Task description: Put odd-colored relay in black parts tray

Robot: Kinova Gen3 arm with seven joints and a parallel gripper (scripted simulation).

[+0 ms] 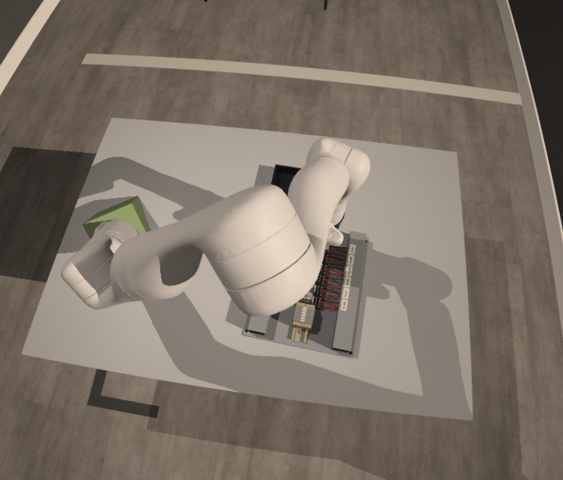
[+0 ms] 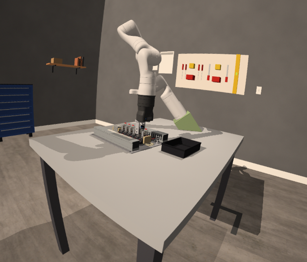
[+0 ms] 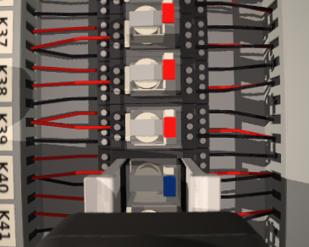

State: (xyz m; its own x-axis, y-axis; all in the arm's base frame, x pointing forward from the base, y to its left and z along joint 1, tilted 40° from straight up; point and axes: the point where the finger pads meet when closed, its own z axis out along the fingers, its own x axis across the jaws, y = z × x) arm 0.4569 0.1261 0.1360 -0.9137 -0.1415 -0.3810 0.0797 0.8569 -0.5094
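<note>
Right now my hand is 10 mm above the relay. Also, from my hand: black parts tray (60 mm behind, 200 mm to the left, 40 mm below); then relay panel (10 mm behind, 70 mm to the right, 40 mm below).
</note>
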